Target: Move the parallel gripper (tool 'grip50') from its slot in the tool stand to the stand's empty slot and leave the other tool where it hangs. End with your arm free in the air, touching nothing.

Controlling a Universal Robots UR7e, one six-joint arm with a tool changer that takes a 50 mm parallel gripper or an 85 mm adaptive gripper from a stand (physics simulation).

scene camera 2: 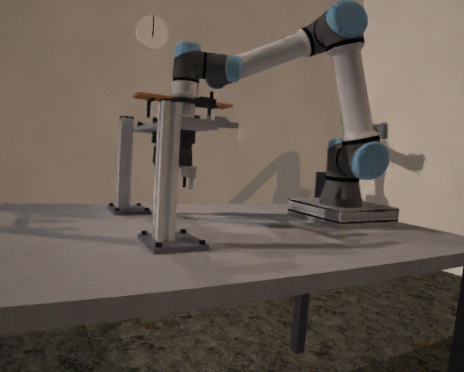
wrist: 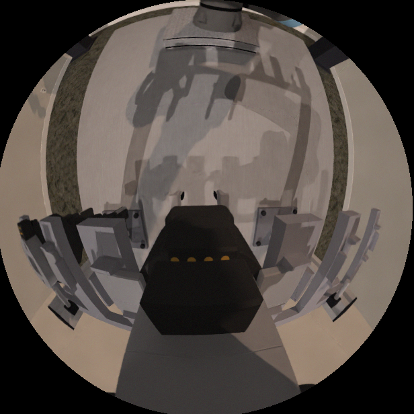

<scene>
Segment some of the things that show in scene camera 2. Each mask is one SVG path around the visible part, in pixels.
A parallel gripper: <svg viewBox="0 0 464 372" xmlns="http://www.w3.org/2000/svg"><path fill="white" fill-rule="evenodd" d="M181 130L179 168L181 169L181 177L183 177L182 187L186 187L186 177L190 179L189 189L193 189L193 179L196 179L197 167L192 166L192 145L195 143L197 131Z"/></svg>
</scene>
